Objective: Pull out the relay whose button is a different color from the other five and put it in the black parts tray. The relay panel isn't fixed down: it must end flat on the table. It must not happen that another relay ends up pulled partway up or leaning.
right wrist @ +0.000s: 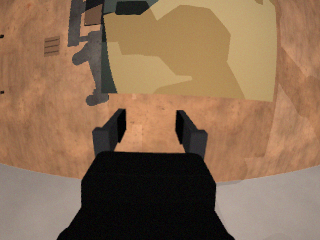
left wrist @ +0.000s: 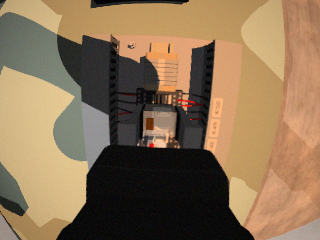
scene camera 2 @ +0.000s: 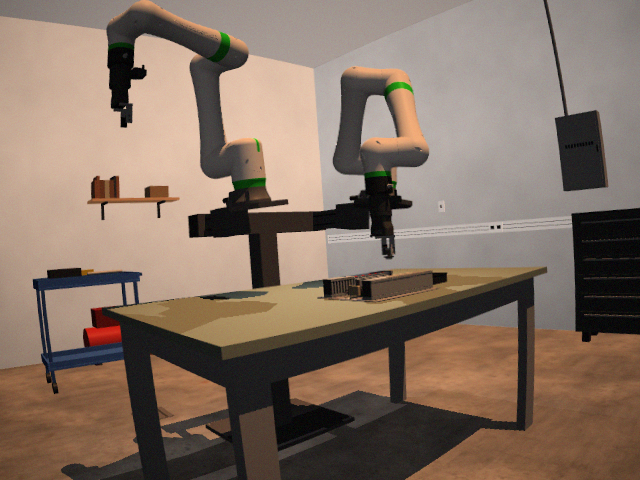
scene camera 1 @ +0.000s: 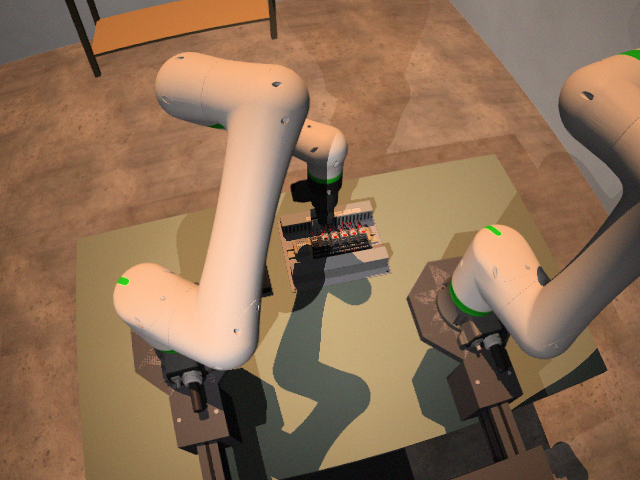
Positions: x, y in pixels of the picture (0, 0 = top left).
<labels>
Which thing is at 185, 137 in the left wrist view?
The left gripper.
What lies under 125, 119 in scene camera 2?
The right gripper.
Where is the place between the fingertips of the left gripper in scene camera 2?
388, 254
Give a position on a relay panel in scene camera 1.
315, 266
</labels>
